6 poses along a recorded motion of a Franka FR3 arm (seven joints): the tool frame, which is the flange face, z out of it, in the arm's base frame.
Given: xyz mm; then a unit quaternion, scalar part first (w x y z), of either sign.
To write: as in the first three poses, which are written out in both.
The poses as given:
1: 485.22, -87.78, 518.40, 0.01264, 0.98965, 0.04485, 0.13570
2: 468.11, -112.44, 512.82, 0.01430, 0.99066, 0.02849, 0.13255
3: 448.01, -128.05, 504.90, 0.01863, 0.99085, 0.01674, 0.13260
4: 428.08, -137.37, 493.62, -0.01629, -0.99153, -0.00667, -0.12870
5: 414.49, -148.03, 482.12, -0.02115, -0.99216, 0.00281, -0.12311
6: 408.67, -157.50, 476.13, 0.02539, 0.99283, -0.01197, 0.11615
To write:
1: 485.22, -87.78, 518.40, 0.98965, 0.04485, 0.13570, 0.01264
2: 468.11, -112.44, 512.82, 0.99066, 0.02849, 0.13255, 0.01430
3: 448.01, -128.05, 504.90, 0.99085, 0.01674, 0.13260, 0.01863
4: 428.08, -137.37, 493.62, 0.99153, 0.00667, 0.12870, 0.01629
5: 414.49, -148.03, 482.12, 0.99216, -0.00281, 0.12311, 0.02115
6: 408.67, -157.50, 476.13, 0.99283, -0.01197, 0.11615, 0.02539
